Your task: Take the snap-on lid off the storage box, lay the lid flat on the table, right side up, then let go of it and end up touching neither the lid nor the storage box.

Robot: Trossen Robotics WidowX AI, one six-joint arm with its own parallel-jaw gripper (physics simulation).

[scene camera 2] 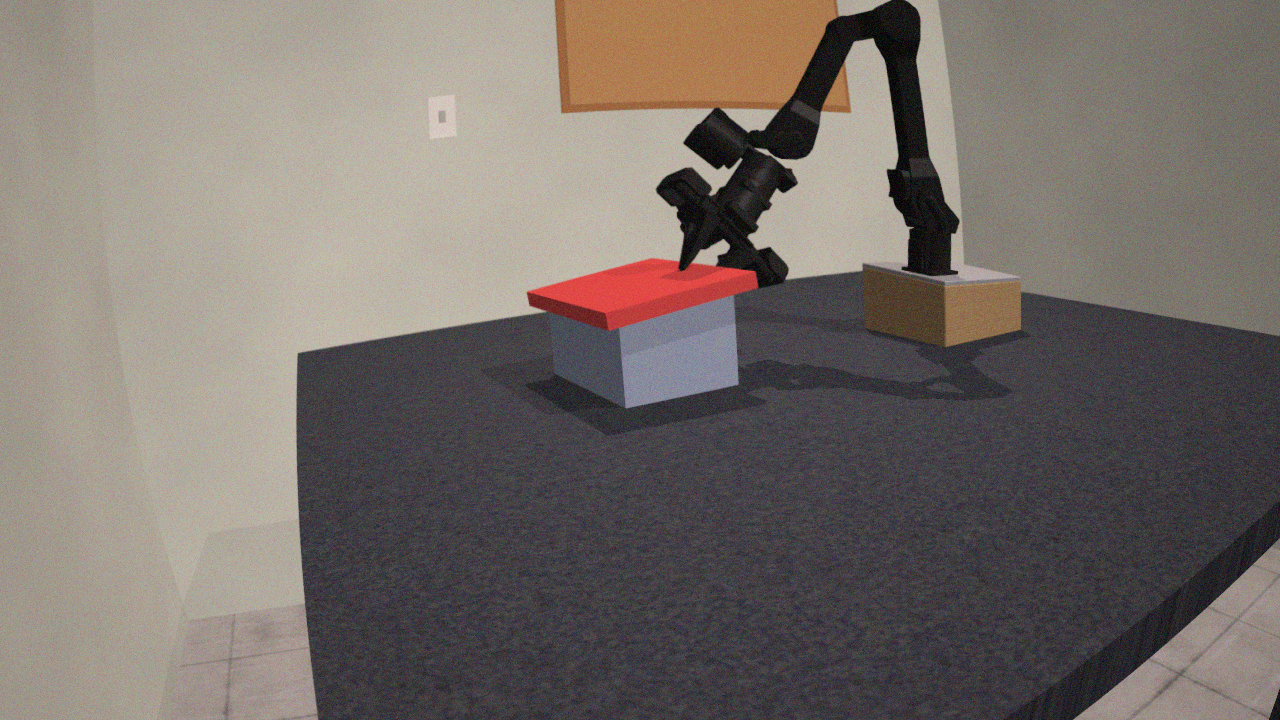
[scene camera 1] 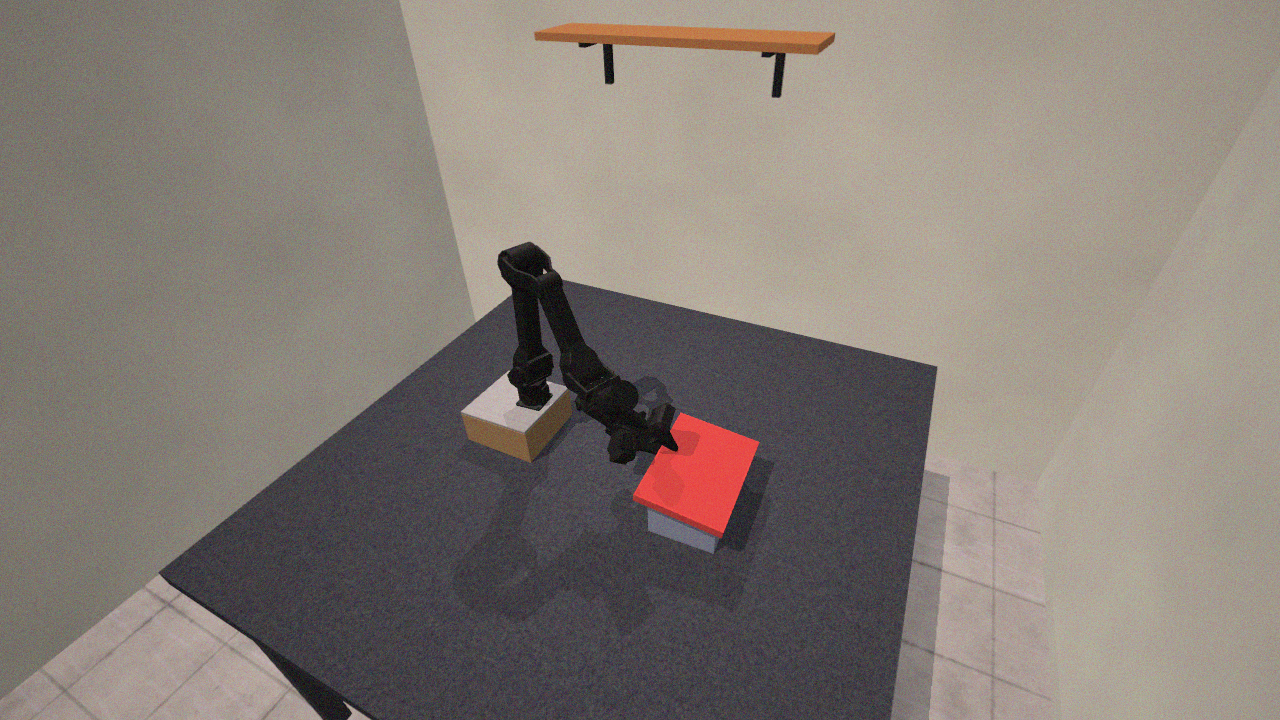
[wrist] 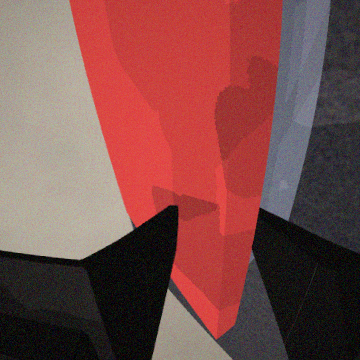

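Observation:
The red lid [scene camera 1: 707, 470] [scene camera 2: 617, 291] [wrist: 200, 100] lies over the grey-blue storage box [scene camera 1: 682, 530] [scene camera 2: 680, 358] [wrist: 295, 125], right side up. In the scene camera 2 view it is tilted slightly, its edge on the arm's side a little higher. The box stands upright on the dark table [scene camera 1: 402, 555] [scene camera 2: 805, 537]. My gripper [scene camera 1: 664, 447] [wrist: 212, 213] is shut on the lid's edge on the arm's side, one finger over the top and the other at the underside. The lower fingertip is hidden by the lid in the scene views.
The arm's base stands on a wooden block with a pale top [scene camera 1: 501, 434] [scene camera 2: 904, 304], behind the box on the table. An orange shelf [scene camera 1: 684, 37] hangs high on the wall. An orange board [scene camera 2: 698, 53] hangs on the wall behind the arm.

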